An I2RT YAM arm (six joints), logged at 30 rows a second.
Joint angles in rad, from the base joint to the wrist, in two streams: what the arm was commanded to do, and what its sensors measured. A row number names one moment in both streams.
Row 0, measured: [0.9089, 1.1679, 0.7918, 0.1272, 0.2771, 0.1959]
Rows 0 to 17, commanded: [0.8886, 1.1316, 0.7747, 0.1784, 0.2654, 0.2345]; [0.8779, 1.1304, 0.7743, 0.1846, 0.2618, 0.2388]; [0.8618, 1.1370, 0.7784, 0.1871, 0.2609, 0.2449]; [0.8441, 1.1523, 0.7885, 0.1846, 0.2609, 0.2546]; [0.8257, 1.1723, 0.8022, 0.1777, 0.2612, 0.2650]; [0.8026, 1.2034, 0.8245, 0.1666, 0.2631, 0.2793]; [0.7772, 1.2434, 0.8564, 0.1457, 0.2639, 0.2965]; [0.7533, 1.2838, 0.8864, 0.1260, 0.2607, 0.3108]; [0.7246, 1.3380, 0.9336, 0.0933, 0.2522, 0.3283]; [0.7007, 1.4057, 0.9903, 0.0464, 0.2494, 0.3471]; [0.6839, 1.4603, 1.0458, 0.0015, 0.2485, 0.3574]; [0.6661, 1.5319, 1.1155, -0.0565, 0.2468, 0.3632]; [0.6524, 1.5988, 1.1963, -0.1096, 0.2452, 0.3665]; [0.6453, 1.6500, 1.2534, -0.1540, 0.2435, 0.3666]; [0.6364, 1.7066, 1.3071, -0.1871, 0.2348, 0.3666]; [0.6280, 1.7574, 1.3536, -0.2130, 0.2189, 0.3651]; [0.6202, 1.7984, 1.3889, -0.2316, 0.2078, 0.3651]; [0.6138, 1.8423, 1.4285, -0.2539, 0.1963, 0.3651]
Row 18, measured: [0.6243, 1.7741, 1.3495, -0.1101, 0.2276, 0.3393]
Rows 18 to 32, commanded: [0.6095, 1.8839, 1.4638, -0.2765, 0.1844, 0.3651]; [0.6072, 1.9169, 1.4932, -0.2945, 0.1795, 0.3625]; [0.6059, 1.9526, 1.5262, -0.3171, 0.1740, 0.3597]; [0.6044, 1.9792, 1.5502, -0.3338, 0.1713, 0.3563]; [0.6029, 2.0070, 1.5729, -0.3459, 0.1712, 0.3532]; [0.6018, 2.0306, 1.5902, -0.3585, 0.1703, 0.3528]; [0.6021, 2.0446, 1.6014, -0.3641, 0.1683, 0.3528]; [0.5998, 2.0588, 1.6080, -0.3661, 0.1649, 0.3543]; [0.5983, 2.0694, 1.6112, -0.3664, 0.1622, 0.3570]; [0.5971, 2.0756, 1.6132, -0.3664, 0.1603, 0.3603]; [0.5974, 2.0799, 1.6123, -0.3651, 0.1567, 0.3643]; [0.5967, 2.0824, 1.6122, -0.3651, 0.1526, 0.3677]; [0.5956, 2.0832, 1.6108, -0.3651, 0.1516, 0.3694]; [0.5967, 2.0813, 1.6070, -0.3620, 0.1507, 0.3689]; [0.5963, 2.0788, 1.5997, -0.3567, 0.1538, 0.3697]
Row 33, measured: [0.6014, 2.0888, 1.5780, -0.3401, 0.1627, 0.3458]
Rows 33 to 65, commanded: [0.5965, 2.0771, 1.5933, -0.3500, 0.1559, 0.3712]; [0.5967, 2.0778, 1.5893, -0.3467, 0.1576, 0.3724]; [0.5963, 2.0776, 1.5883, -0.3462, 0.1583, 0.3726]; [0.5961, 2.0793, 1.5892, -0.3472, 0.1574, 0.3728]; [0.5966, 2.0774, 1.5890, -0.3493, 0.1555, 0.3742]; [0.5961, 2.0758, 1.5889, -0.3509, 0.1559, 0.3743]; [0.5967, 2.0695, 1.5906, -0.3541, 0.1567, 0.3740]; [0.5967, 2.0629, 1.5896, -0.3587, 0.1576, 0.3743]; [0.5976, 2.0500, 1.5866, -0.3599, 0.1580, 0.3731]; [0.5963, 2.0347, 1.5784, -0.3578, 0.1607, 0.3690]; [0.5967, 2.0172, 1.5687, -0.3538, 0.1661, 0.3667]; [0.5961, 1.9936, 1.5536, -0.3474, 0.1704, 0.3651]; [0.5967, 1.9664, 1.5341, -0.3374, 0.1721, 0.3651]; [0.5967, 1.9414, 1.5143, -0.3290, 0.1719, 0.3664]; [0.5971, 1.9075, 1.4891, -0.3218, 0.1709, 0.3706]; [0.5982, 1.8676, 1.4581, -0.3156, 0.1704, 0.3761]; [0.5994, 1.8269, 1.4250, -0.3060, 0.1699, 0.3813]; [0.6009, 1.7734, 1.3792, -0.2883, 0.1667, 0.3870]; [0.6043, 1.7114, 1.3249, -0.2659, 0.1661, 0.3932]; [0.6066, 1.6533, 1.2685, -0.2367, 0.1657, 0.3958]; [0.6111, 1.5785, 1.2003, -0.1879, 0.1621, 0.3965]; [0.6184, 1.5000, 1.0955, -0.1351, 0.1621, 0.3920]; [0.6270, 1.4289, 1.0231, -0.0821, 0.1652, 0.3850]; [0.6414, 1.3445, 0.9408, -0.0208, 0.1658, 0.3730]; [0.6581, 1.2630, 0.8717, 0.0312, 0.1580, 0.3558]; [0.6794, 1.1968, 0.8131, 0.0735, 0.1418, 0.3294]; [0.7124, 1.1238, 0.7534, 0.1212, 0.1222, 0.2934]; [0.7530, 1.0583, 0.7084, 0.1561, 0.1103, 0.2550]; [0.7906, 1.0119, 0.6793, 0.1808, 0.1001, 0.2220]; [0.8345, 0.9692, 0.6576, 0.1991, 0.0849, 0.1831]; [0.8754, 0.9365, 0.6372, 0.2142, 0.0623, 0.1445]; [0.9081, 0.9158, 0.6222, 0.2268, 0.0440, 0.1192]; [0.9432, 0.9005, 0.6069, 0.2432, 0.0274, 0.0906]
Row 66, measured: [0.8845, 0.9379, 0.6449, 0.1196, 0.0921, 0.2188]
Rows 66 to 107, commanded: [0.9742, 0.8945, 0.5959, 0.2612, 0.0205, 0.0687]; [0.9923, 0.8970, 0.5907, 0.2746, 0.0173, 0.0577]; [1.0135, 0.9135, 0.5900, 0.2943, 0.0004, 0.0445]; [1.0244, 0.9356, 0.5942, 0.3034, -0.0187, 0.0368]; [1.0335, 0.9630, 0.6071, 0.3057, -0.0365, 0.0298]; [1.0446, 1.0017, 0.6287, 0.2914, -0.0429, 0.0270]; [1.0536, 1.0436, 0.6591, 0.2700, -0.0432, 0.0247]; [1.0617, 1.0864, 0.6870, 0.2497, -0.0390, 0.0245]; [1.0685, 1.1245, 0.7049, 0.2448, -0.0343, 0.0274]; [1.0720, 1.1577, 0.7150, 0.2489, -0.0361, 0.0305]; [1.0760, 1.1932, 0.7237, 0.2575, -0.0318, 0.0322]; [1.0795, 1.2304, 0.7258, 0.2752, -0.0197, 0.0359]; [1.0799, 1.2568, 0.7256, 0.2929, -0.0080, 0.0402]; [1.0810, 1.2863, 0.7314, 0.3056, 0.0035, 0.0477]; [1.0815, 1.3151, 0.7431, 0.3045, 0.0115, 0.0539]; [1.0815, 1.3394, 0.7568, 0.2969, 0.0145, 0.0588]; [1.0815, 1.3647, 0.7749, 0.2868, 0.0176, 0.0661]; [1.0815, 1.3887, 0.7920, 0.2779, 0.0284, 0.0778]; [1.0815, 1.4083, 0.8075, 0.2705, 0.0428, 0.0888]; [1.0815, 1.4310, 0.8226, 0.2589, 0.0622, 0.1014]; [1.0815, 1.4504, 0.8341, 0.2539, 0.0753, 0.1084]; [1.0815, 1.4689, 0.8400, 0.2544, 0.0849, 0.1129]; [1.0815, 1.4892, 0.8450, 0.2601, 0.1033, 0.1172]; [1.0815, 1.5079, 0.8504, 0.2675, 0.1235, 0.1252]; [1.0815, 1.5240, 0.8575, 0.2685, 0.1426, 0.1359]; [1.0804, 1.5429, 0.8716, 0.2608, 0.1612, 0.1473]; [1.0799, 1.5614, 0.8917, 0.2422, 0.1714, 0.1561]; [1.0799, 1.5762, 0.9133, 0.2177, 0.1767, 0.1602]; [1.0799, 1.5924, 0.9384, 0.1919, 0.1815, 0.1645]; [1.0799, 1.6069, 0.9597, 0.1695, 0.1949, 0.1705]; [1.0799, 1.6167, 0.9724, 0.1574, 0.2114, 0.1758]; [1.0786, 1.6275, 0.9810, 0.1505, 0.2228, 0.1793]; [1.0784, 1.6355, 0.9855, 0.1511, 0.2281, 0.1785]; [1.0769, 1.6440, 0.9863, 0.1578, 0.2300, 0.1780]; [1.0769, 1.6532, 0.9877, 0.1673, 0.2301, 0.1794]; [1.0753, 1.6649, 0.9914, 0.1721, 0.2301, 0.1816]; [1.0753, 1.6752, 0.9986, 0.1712, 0.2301, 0.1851]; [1.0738, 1.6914, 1.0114, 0.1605, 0.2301, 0.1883]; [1.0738, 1.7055, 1.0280, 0.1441, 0.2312, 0.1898]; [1.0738, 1.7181, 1.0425, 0.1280, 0.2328, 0.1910]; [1.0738, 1.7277, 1.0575, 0.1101, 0.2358, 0.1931]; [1.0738, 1.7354, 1.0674, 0.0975, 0.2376, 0.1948]
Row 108, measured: [1.0756, 1.7142, 1.0218, 0.1581, 0.2108, 0.1654]
